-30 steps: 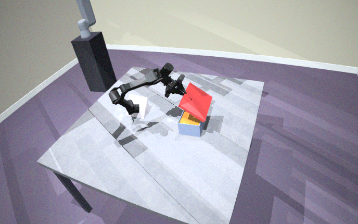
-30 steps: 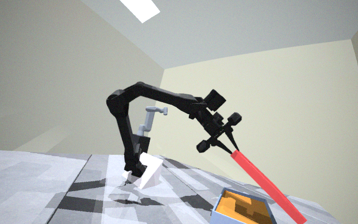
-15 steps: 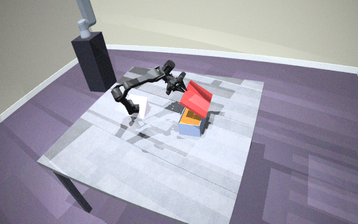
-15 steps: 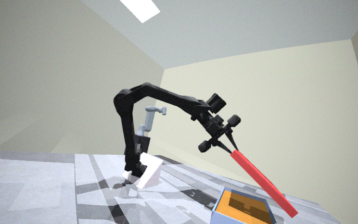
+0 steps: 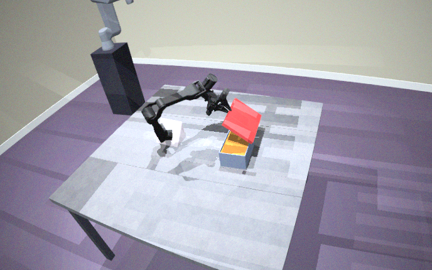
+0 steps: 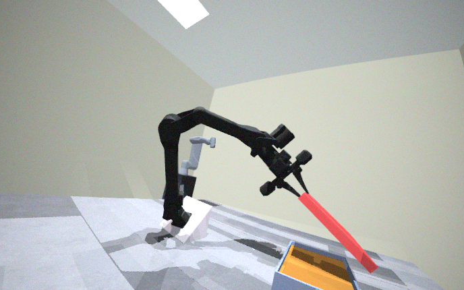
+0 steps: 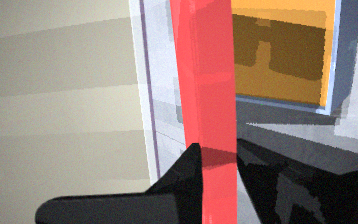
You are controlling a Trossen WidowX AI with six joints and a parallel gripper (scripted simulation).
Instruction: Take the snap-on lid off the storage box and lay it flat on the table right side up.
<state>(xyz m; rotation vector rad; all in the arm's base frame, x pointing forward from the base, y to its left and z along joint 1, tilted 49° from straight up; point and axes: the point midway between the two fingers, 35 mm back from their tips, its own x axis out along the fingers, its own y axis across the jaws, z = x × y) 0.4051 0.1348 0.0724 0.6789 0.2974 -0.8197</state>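
The red lid lies 70 mm ahead of my gripper tip and 50 mm below it. Round my gripper tip: pale blue storage box 180 mm below, 80 mm to the right, 50 mm ahead.
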